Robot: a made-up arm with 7 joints.
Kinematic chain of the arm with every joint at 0, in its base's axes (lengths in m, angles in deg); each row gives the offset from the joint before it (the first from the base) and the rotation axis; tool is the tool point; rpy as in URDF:
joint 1: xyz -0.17 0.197 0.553 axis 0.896 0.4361 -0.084
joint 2: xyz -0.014 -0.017 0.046 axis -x
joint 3: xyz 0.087 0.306 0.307 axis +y
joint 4: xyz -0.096 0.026 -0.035 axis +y
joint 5: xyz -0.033 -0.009 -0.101 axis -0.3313 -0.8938 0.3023
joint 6: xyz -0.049 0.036 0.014 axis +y
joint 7: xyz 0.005 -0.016 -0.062 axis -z
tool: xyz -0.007 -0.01 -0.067 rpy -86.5 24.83 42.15
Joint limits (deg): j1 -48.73..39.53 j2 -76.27..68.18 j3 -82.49..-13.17 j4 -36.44..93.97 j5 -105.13..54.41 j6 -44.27..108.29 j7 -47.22..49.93
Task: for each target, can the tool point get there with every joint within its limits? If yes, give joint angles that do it. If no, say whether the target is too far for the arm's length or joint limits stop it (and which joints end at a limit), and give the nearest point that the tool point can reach.
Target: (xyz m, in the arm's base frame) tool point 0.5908 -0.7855 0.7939
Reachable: no: too far | nearest point 0.1876 -0.2324 0.6676 | short by 0.696 m
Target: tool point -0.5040 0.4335 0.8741
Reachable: yes | joints -31.14 -41.71 -19.88 47.10 3.02 94.51 -3.41
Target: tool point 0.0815 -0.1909 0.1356
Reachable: no: joint limits stop it (at a limit: joint 1, joint 2, joint 7) | nearest point -0.0096 0.0848 0.2895 | short by 0.329 m
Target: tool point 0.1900 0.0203 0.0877
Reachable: no: joint limits stop it (at a limit: joint 1, joint 2, joint 3, joint 7) | nearest point 0.0834 0.1561 0.2653 | short by 0.248 m
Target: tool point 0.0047 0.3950 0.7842
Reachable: yes | joints 14.73 -22.07 -39.62 3.84 36.71 -3.83 -9.34
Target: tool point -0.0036 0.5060 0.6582
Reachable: yes | joints 20.54 13.19 -38.35 -12.22 -14.84 -30.92 35.39
